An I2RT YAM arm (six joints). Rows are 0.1 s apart.
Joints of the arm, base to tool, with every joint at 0 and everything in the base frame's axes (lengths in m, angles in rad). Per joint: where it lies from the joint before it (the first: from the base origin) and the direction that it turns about. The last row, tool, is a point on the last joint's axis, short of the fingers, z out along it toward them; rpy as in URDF.
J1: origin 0.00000 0.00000 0.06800 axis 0 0 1
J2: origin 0.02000 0.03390 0.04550 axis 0 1 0
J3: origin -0.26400 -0.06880 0.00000 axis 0 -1 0
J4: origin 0.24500 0.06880 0.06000 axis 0 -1 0
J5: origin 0.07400 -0.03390 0.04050 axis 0 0 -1
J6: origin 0.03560 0.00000 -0.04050 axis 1 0 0
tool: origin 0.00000 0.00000 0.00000 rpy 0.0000 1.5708 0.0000
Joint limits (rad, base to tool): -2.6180..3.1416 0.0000..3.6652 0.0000..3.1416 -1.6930..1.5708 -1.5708..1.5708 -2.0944..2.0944
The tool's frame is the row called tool.
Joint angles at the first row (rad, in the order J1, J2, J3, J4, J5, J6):
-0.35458 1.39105 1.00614 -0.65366 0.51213 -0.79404
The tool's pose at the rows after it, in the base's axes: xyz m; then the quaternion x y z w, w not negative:
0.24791 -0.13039 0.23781 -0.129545 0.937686 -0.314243 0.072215
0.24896 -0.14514 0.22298 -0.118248 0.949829 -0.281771 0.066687
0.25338 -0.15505 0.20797 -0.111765 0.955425 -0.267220 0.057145
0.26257 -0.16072 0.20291 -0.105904 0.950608 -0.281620 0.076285
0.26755 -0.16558 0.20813 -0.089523 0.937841 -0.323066 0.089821
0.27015 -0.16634 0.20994 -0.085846 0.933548 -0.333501 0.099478
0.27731 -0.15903 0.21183 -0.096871 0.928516 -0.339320 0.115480
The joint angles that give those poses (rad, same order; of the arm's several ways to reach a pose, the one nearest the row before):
-0.42972 1.41929 1.00539 -0.65481 0.44271 -0.81959
-0.48201 1.47496 1.00537 -0.64145 0.37975 -0.81961
-0.50679 1.53413 1.00539 -0.61283 0.36107 -0.81922
-0.50833 1.56576 1.00538 -0.53083 0.36183 -0.81961
-0.50833 1.56425 1.00539 -0.45300 0.41714 -0.81999
-0.50565 1.56426 1.00539 -0.42324 0.42477 -0.81960
-0.47474 1.56385 1.00574 -0.39578 0.42516 -0.81997

